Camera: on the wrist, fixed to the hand. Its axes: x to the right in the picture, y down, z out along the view.
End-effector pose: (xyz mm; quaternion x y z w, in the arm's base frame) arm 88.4 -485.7 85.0 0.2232 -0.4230 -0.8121 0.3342
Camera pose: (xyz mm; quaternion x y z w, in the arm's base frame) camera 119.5 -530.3 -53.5 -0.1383 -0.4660 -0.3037 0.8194
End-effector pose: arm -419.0 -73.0 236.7 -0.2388 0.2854 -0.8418 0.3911
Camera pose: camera -551.6 -10.2 212.0 0.0606 0.3562 -0.3025 0.8820
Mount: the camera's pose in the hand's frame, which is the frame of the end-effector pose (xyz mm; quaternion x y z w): 22.6 -86.1 -119.2 0.0208 0.0108 0.7265 0.6868
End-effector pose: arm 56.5 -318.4 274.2 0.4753 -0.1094 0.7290 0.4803
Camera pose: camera 53.7 -187.2 204.2 -0.2491 0.4001 -0.8570 0.2084
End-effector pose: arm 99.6 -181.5 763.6 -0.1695 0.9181 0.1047 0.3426
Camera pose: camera 45.8 -302.9 830.6 0.5566 0.7596 0.2999 0.1528
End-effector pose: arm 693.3 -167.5 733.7 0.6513 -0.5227 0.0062 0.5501
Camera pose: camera 830.3 -109.6 732.8 0.0789 -0.8260 0.4218 0.3654
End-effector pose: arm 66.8 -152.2 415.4 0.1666 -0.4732 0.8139 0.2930
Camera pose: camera 104.7 -8.8 426.5 0.2321 0.4259 -0.7835 0.3884
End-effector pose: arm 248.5 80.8 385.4 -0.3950 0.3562 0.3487 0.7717
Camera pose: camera 297.7 -54.0 346.1 -0.0002 0.5472 0.7884 0.2810
